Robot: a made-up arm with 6 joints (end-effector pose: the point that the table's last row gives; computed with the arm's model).
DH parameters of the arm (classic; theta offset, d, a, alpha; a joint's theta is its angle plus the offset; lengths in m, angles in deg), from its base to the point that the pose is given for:
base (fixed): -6.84 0 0.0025 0
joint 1: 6.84 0.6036 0.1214 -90
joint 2: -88.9 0 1.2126 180
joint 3: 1.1 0.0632 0.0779 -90
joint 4: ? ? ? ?
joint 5: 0 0.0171 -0.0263 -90
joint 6: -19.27 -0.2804 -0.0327 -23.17
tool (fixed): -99.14 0.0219 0 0
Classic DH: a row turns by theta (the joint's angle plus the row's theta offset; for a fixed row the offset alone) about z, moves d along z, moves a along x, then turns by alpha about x.
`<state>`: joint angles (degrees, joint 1 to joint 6).
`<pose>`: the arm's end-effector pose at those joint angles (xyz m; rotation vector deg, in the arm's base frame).
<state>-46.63 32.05 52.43 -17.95 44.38 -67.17</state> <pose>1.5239 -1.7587 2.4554 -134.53 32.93 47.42</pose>
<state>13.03 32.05 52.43 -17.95 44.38 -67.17</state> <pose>2.2885 0.4245 2.4554 -147.70 -42.56 70.06</pose>
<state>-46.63 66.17 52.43 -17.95 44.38 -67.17</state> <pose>1.9769 -2.2383 0.9017 -102.92 28.42 74.60</pose>
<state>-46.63 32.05 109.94 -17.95 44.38 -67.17</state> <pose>0.5503 -0.7281 3.3659 -173.59 35.92 -16.75</pose>
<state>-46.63 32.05 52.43 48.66 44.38 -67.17</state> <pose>1.6706 -1.6525 2.3920 115.84 -96.39 -77.82</pose>
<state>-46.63 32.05 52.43 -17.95 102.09 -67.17</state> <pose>1.3316 -1.5959 2.4544 -157.62 50.80 -24.14</pose>
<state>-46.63 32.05 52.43 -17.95 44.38 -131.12</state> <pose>1.4885 -1.7636 2.4586 -142.49 -50.48 30.98</pose>
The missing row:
joint 4: 0 -1.5337 0.0061 90
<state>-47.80 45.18 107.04 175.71 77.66 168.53</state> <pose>1.2805 -1.4137 2.7614 -44.17 78.58 146.72</pose>
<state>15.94 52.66 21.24 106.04 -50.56 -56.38</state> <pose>2.5720 0.4517 0.5478 2.66 -108.89 -70.91</pose>
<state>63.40 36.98 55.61 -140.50 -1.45 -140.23</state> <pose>1.1947 2.2533 2.1918 95.99 -86.53 1.98</pose>
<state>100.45 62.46 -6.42 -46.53 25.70 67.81</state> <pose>-0.2141 1.9386 -0.4919 44.37 -34.51 -8.17</pose>
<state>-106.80 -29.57 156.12 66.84 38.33 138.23</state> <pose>0.6880 2.0687 1.3130 59.15 -56.82 -54.88</pose>
